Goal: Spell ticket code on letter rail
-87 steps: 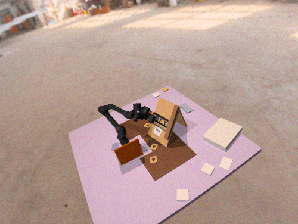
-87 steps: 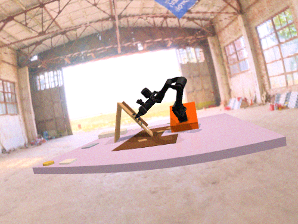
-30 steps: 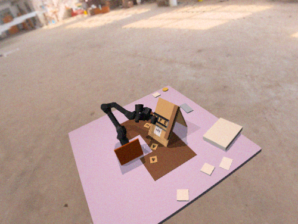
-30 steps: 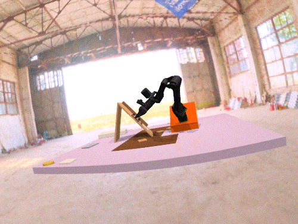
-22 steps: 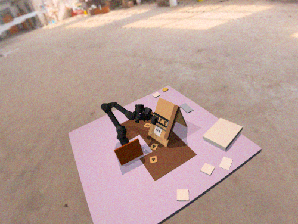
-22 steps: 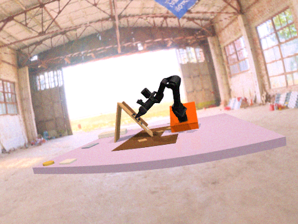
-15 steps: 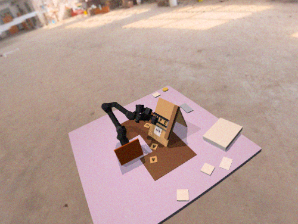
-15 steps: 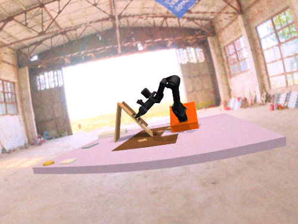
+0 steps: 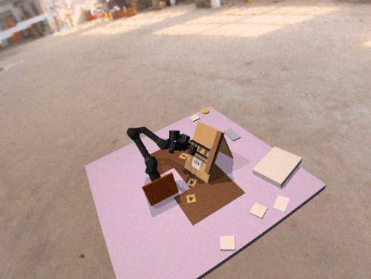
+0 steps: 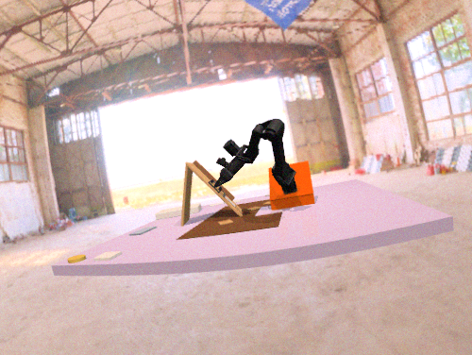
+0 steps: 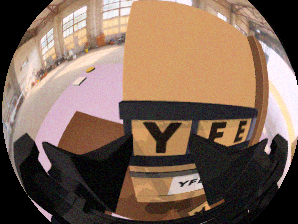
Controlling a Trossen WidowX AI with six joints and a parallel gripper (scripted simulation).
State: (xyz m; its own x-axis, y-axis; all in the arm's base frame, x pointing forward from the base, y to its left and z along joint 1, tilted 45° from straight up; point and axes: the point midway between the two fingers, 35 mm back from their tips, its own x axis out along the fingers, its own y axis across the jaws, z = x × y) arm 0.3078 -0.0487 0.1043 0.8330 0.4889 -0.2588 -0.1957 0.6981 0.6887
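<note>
My gripper tip is now 4 cm past the white ticket, 7 cm to the left of it and 8 cm above it. The rest, counted from my gripper tip: cream slab (38 cm ahead, 42 cm to the right, 14 cm below); brown mat (14 cm behind, 5 cm to the right, 15 cm below); grey plate (39 cm ahead, 8 cm to the left, 15 cm below).
</note>
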